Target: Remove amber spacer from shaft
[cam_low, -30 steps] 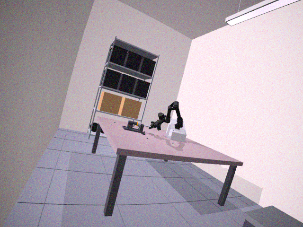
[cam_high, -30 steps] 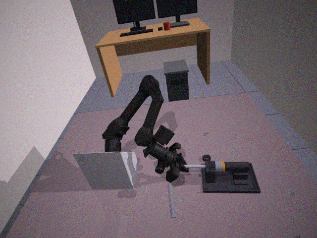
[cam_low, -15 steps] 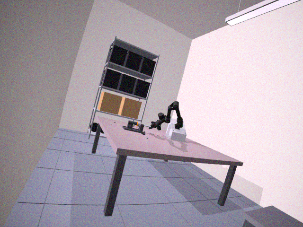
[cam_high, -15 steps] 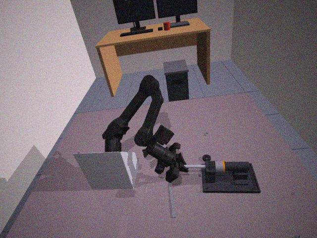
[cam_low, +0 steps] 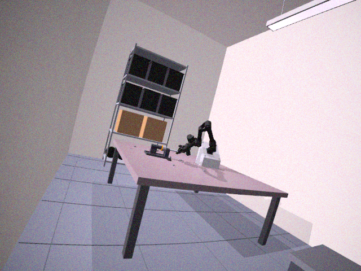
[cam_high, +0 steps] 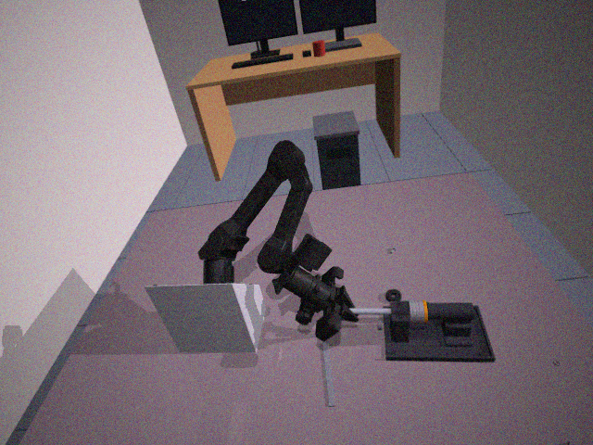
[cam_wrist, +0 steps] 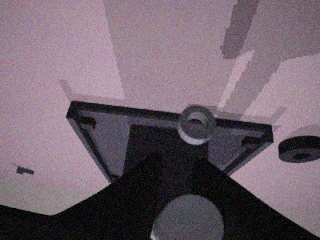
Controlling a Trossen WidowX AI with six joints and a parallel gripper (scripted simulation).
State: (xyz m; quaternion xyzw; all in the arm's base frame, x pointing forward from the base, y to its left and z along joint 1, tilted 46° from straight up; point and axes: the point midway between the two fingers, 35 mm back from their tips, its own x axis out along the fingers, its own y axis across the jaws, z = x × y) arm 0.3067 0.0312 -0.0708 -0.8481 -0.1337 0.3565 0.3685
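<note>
My gripper tip is now 60 mm short of the pale shaft and 20 mm below it. Also, from my gripper tip: black ring knob (100 mm ahead, 110 mm to the left, 50 mm below); thin grey strip (70 mm behind, 110 mm to the right, 50 mm below); amber spacer (150 mm ahead, 10 mm to the right, 20 mm above).
</note>
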